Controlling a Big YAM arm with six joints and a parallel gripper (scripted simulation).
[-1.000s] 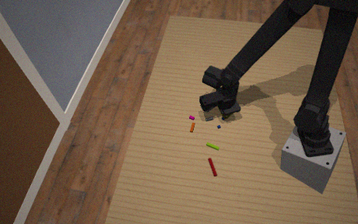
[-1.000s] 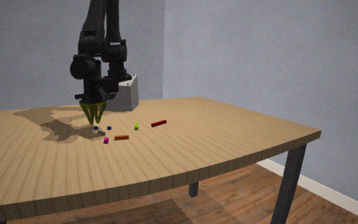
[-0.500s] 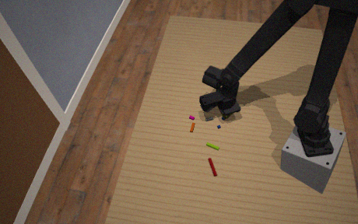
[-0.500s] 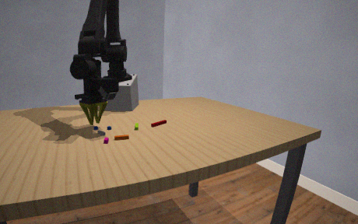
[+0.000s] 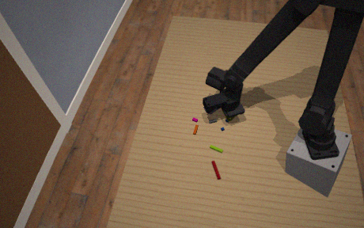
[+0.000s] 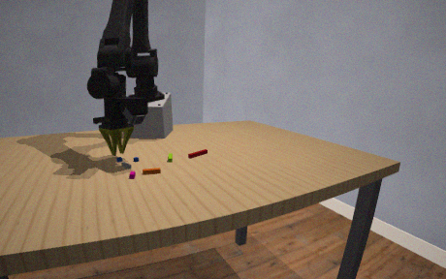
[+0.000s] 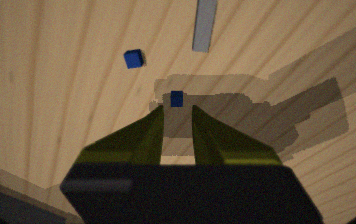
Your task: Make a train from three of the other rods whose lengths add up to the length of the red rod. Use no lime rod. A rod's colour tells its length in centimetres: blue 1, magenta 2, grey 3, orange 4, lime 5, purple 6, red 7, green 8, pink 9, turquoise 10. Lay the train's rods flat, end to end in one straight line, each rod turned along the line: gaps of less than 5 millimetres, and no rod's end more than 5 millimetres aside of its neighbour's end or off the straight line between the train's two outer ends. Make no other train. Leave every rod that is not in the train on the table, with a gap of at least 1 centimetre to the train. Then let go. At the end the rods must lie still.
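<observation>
Right now the red rod is 70 mm ahead of my hand, 210 mm to the left of it and 20 mm below it. The rest, counted from my hand: orange rod: 130 mm ahead, 40 mm to the left, 20 mm below; then magenta rod: 130 mm ahead, 10 mm to the right, 20 mm below; then grey rod: 60 mm ahead, 20 mm below.
</observation>
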